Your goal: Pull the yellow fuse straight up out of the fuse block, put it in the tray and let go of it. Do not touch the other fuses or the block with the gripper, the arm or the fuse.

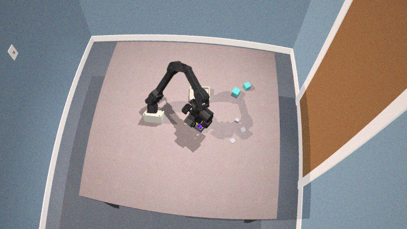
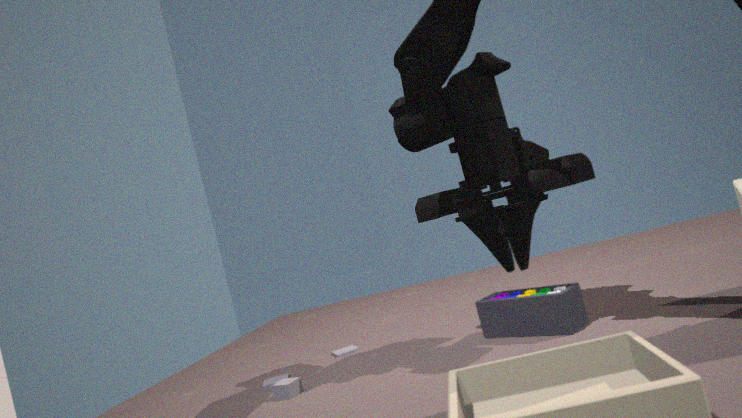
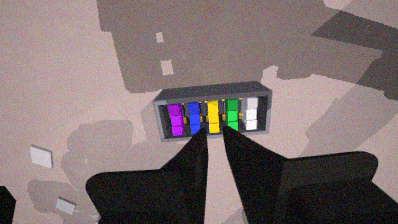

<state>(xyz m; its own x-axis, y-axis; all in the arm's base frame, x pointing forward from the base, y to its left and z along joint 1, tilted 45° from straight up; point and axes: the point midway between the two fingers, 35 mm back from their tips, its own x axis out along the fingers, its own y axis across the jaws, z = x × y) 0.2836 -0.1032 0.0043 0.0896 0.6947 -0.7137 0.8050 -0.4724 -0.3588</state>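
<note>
My gripper tip is 4 cm above the yellow fuse. Also, from my gripper tip: tray (2 cm ahead, 23 cm to the left, 6 cm below).
</note>
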